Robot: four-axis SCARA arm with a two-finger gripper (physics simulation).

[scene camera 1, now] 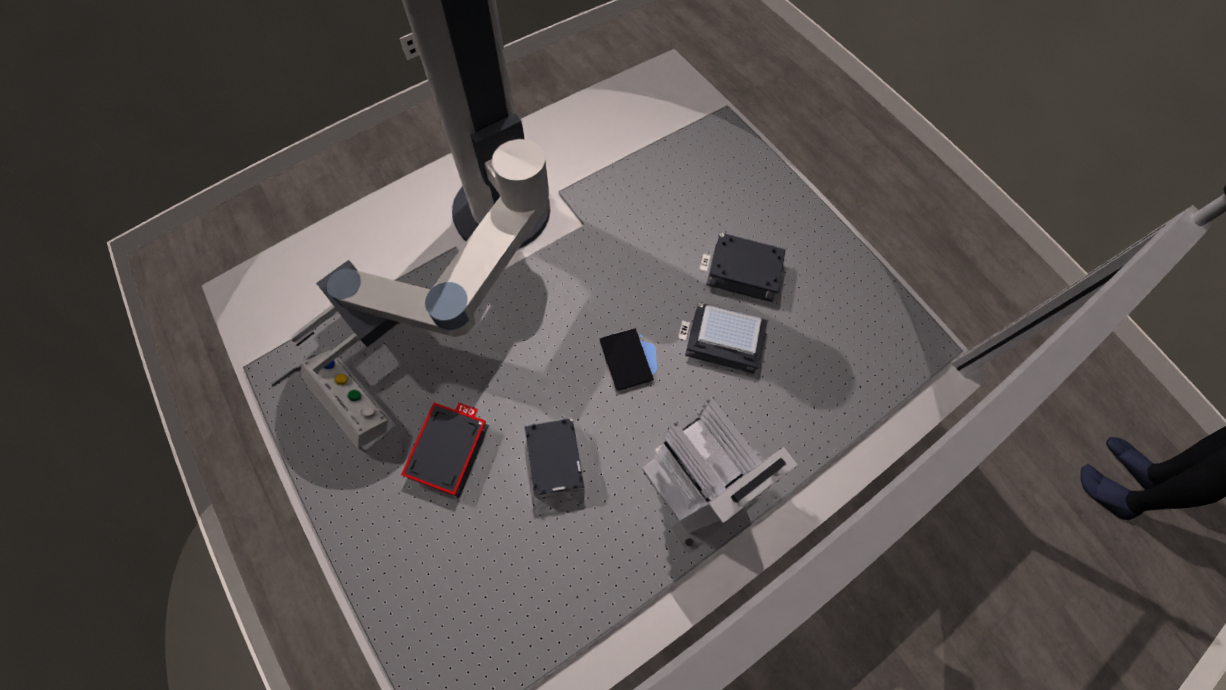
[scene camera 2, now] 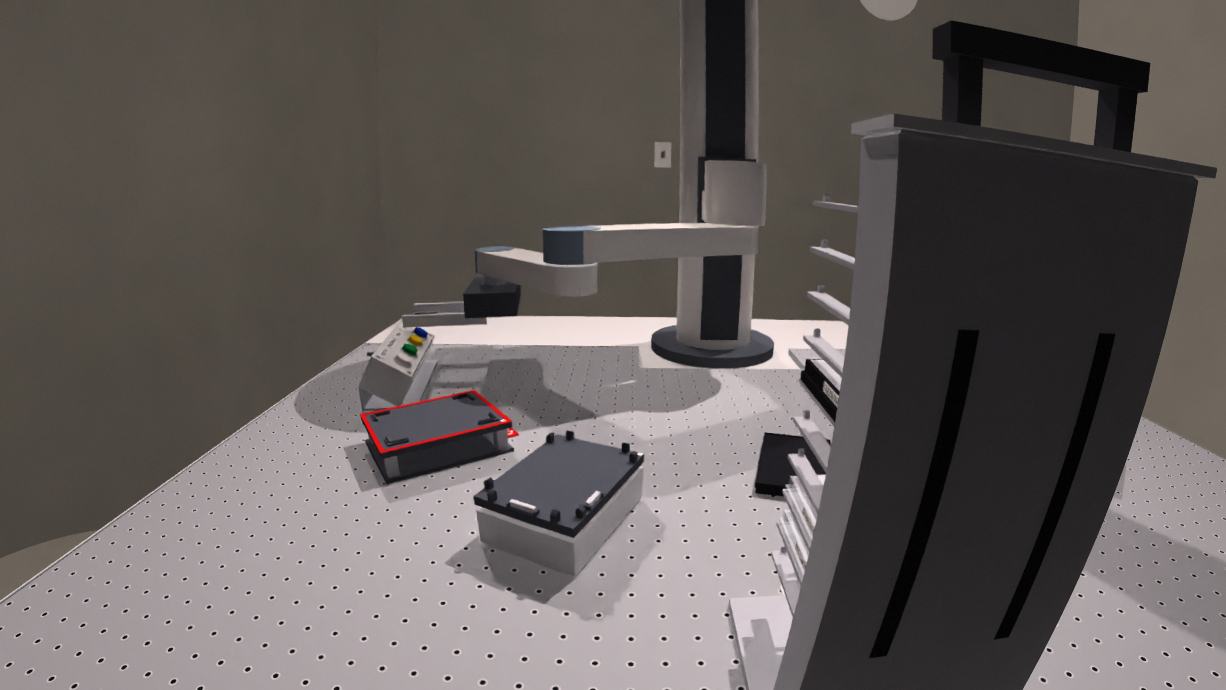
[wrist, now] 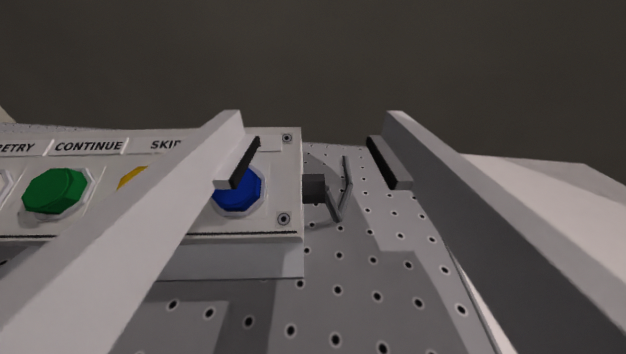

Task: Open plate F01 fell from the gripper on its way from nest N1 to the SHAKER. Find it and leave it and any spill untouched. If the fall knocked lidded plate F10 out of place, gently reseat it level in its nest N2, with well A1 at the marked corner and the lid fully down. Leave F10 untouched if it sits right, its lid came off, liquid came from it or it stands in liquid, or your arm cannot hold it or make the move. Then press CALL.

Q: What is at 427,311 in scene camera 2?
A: My gripper.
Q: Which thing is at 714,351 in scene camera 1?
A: A nest N2.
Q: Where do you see a red-edged stand QR1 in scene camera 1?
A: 444,446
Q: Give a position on a red-edged stand QR1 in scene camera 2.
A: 433,419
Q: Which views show the black plate F01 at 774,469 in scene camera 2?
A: Scene camera 1 and scene camera 2 only.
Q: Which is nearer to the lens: the blue call button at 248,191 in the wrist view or the green continue button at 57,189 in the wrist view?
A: The blue call button.
